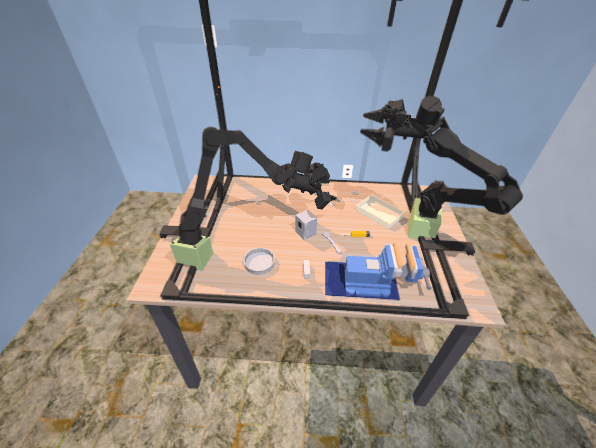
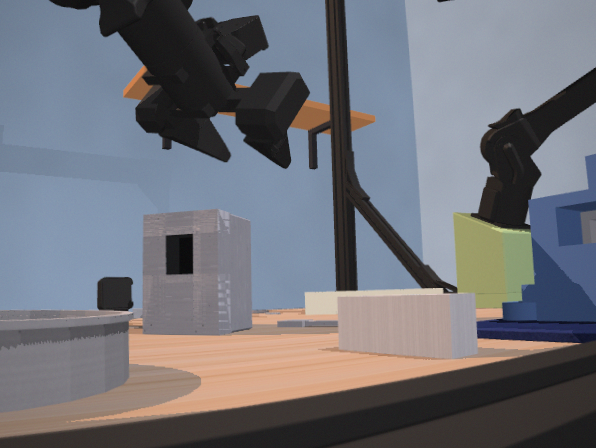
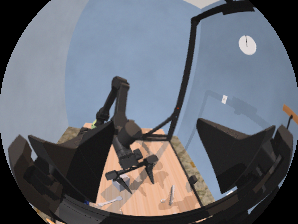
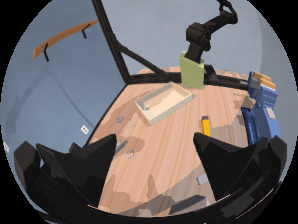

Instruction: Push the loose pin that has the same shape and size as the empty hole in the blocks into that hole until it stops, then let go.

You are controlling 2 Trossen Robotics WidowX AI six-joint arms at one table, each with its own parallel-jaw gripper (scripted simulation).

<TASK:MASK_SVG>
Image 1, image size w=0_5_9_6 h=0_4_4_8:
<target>my left gripper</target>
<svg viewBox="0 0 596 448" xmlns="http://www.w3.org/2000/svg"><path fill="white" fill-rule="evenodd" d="M403 99L388 101L388 106L385 104L379 110L363 114L363 117L382 124L385 119L385 131L384 127L360 130L360 133L374 141L379 147L382 145L381 151L391 150L394 136L403 136L404 140L407 137L411 137L414 118L406 114Z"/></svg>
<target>my right gripper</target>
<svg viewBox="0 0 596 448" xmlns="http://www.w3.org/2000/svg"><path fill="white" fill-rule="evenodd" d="M315 162L310 164L308 172L304 173L306 185L301 190L301 193L305 191L309 192L310 195L316 193L317 197L314 200L316 207L323 210L331 201L336 200L337 197L330 195L329 191L322 191L321 183L330 183L328 180L330 174L323 164Z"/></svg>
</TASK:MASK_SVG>
